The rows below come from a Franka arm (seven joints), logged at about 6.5 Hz.
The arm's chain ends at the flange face. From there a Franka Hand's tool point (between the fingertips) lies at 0.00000 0.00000 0.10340 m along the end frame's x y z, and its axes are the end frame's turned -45 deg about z.
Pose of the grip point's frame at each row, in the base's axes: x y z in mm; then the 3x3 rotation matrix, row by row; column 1 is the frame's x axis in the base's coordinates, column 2 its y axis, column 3 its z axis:
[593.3, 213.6, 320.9], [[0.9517, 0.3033, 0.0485], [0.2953, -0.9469, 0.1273], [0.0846, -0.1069, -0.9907]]
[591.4, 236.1, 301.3], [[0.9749, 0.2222, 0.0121], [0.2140, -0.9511, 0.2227], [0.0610, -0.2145, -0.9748]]
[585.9, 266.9, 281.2], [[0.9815, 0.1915, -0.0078], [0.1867, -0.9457, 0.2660], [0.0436, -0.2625, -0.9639]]
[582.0, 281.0, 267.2], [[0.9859, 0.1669, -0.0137], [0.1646, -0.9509, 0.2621], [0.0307, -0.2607, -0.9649]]
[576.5, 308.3, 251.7], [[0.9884, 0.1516, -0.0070], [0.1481, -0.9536, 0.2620], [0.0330, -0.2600, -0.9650]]
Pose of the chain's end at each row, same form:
[588.3, 200.4, 423.3], [[0.8874, -0.4585, 0.0485], [-0.4608, -0.8784, 0.1273], [-0.0158, -0.1354, -0.9907]]
[590.1, 213.1, 402.1], [[0.8465, -0.5322, 0.0121], [-0.5212, -0.8239, 0.2227], [-0.1085, -0.1948, -0.9748]]
[586.7, 239.4, 380.9], [[0.8294, -0.5586, -0.0078], [-0.5367, -0.8007, 0.2660], [-0.1548, -0.2164, -0.9639]]
[583.4, 253.9, 367.0], [[0.8152, -0.5791, -0.0137], [-0.5560, -0.7888, 0.2621], [-0.1626, -0.2061, -0.9649]]
[577.2, 281.2, 351.5], [[0.8061, -0.5917, -0.0070], [-0.5696, -0.7790, 0.2620], [-0.1605, -0.2072, -0.9650]]

